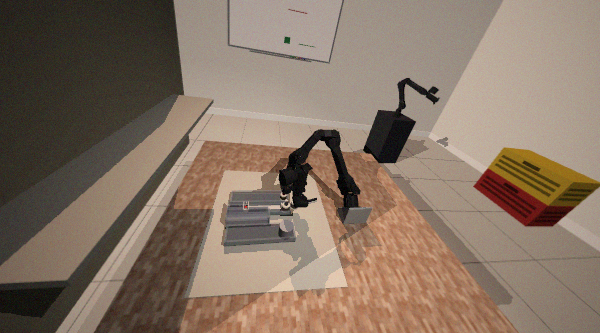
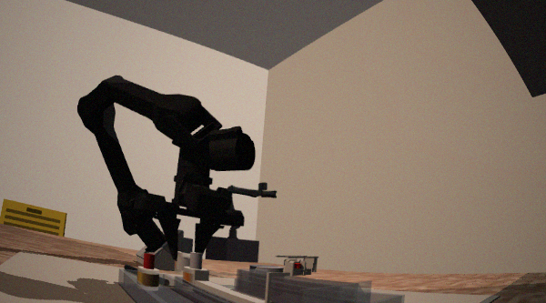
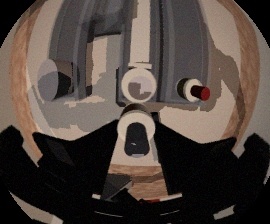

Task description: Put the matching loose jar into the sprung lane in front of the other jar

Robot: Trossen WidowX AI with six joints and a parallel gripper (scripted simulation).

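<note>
Now: gripper tip 7 cm short of the grey cylinder, 12 cm to the right of it and 2 cm above it. The rest, counted from my gripper tip: red mark 23 cm ahead, 2 cm to the left, 2 cm above; then grey lane rack 19 cm ahead, 1 cm to the left, 3 cm below.
</note>
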